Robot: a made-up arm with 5 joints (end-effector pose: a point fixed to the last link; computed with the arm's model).
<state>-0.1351 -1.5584 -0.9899 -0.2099 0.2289</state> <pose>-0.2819 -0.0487 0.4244 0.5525 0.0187 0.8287 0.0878</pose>
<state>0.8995 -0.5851 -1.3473 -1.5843 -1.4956</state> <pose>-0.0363 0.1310 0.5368 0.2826 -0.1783 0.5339 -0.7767</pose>
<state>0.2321 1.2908 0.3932 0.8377 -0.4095</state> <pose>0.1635 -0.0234 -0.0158 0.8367 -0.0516 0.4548 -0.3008</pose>
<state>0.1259 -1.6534 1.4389 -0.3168 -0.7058</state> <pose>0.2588 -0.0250 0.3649 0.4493 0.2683 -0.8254 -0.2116</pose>
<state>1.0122 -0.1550 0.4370 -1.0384 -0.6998</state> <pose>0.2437 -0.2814 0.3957 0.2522 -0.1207 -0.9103 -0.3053</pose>
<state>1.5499 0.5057 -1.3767 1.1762 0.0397</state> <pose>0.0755 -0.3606 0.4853 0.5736 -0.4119 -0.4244 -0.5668</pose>
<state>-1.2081 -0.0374 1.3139 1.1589 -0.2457</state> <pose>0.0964 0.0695 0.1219 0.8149 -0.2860 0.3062 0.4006</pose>
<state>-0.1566 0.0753 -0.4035 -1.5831 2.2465</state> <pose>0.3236 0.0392 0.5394 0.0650 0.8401 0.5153 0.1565</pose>
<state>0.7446 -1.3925 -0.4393 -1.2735 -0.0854</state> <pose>-0.1052 0.1591 0.5059 0.6282 0.2163 0.6865 -0.2953</pose>
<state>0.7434 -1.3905 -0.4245 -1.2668 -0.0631</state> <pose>-0.1027 0.1565 0.5093 0.6239 0.2261 0.6919 -0.2843</pose>
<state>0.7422 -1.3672 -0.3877 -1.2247 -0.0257</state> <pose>-0.0920 0.1463 0.5248 0.5943 0.2497 0.7199 -0.2571</pose>
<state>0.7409 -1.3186 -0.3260 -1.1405 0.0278</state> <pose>-0.0696 0.1254 0.5521 0.5296 0.2893 0.7686 -0.2121</pose>
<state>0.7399 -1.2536 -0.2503 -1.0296 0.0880</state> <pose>-0.0365 0.0950 0.5817 0.4349 0.3367 0.8199 -0.1589</pose>
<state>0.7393 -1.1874 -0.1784 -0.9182 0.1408</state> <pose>0.0000 0.0615 0.6036 0.3310 0.3784 0.8573 -0.1110</pose>
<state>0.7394 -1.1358 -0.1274 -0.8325 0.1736</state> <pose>0.0293 0.0348 0.6147 0.2473 0.4045 0.8770 -0.0785</pose>
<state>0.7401 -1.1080 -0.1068 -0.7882 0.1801</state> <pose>0.0440 0.0215 0.6187 0.2046 0.4123 0.8855 -0.0643</pose>
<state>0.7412 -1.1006 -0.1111 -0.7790 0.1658</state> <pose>0.0458 0.0199 0.6197 0.1983 0.4070 0.8893 -0.0640</pose>
